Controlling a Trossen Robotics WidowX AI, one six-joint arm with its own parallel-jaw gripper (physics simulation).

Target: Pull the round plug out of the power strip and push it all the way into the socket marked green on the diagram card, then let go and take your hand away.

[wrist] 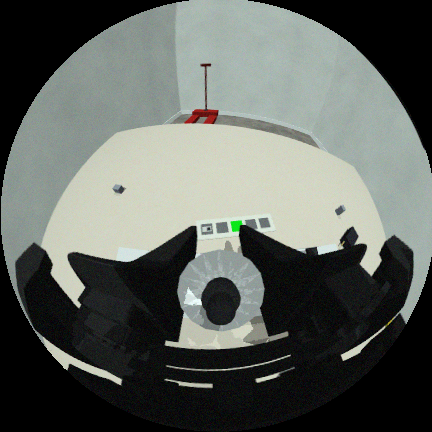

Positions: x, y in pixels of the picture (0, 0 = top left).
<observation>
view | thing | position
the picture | gripper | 217, 230
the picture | diagram card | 228, 226
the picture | round plug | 220, 289
</observation>
